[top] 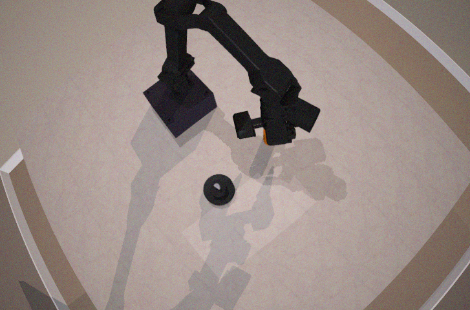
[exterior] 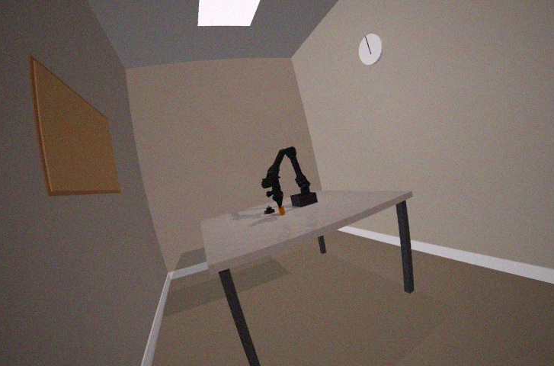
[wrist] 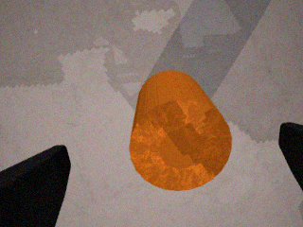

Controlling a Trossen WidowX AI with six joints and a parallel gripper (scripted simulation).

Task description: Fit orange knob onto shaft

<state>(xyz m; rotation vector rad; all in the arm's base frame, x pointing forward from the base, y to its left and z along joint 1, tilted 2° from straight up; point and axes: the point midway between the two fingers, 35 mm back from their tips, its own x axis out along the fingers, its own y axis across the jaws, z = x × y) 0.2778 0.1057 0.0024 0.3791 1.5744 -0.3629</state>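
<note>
Right now my gripper tip is 10 mm above the orange knob. From my gripper tip the other things lie so: round pedestal (200 mm to the right, 30 mm below, 20 mm ahead).
</note>
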